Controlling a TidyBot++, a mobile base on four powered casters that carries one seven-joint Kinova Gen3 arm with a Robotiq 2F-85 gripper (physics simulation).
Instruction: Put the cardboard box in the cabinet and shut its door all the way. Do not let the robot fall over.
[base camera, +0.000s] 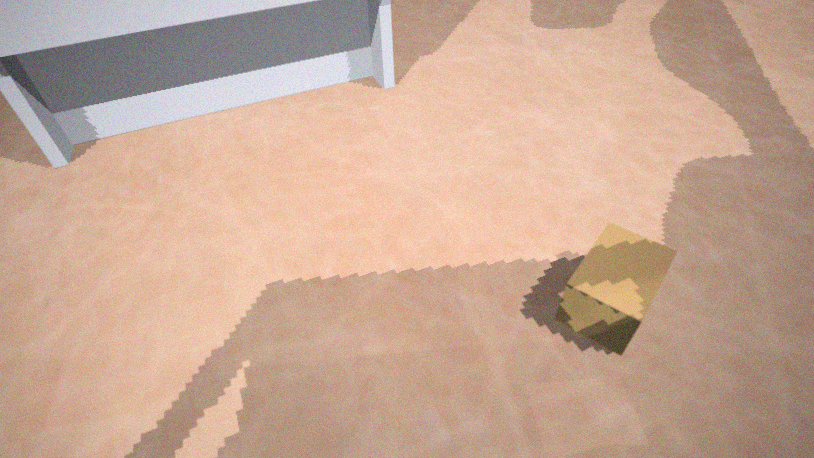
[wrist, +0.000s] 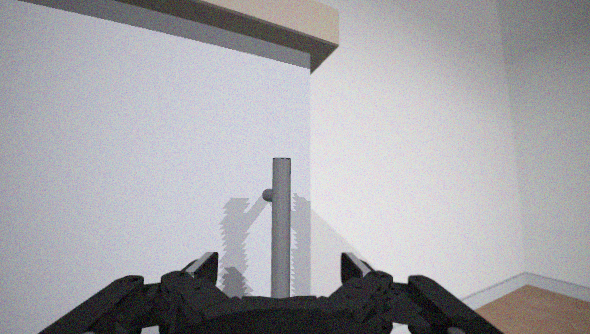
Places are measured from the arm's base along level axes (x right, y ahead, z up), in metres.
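Where they show: gripper, fingertip midpoint: (wrist: 280, 266).
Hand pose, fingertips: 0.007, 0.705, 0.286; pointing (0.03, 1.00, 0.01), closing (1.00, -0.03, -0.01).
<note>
After its pixels a point has its place, as x, y, z.
The cardboard box (base camera: 623, 273) @(0.189, 0.327, -0.347) sits on the floor at the right of the base camera view, partly in shadow. The white cabinet (base camera: 387, 48) @(0.021, 0.761, -0.332) (wrist: 150, 125) @(-0.086, 0.704, 0.384) shows its lower part at the top left of the base camera view, and its front face fills the left of the wrist view. A grey vertical bar handle (wrist: 281, 215) @(0.007, 0.696, 0.322) stands out from the door near its right edge. The door looks flush with the cabinet front in the wrist view. My gripper (wrist: 280, 266) @(0.007, 0.705, 0.286) is open and empty, with the handle in view between its two fingers; whether the handle is within their reach is unclear.
A beige countertop (wrist: 300, 22) @(0.022, 0.719, 0.484) juts out above the cabinet front. A pale wall (wrist: 410, 140) @(0.727, 1.607, 0.599) stands to the right of the cabinet, with a baseboard and brown floor (wrist: 540, 310) @(1.600, 1.684, -0.396) at the lower right. Shadows lie across the floor around the box.
</note>
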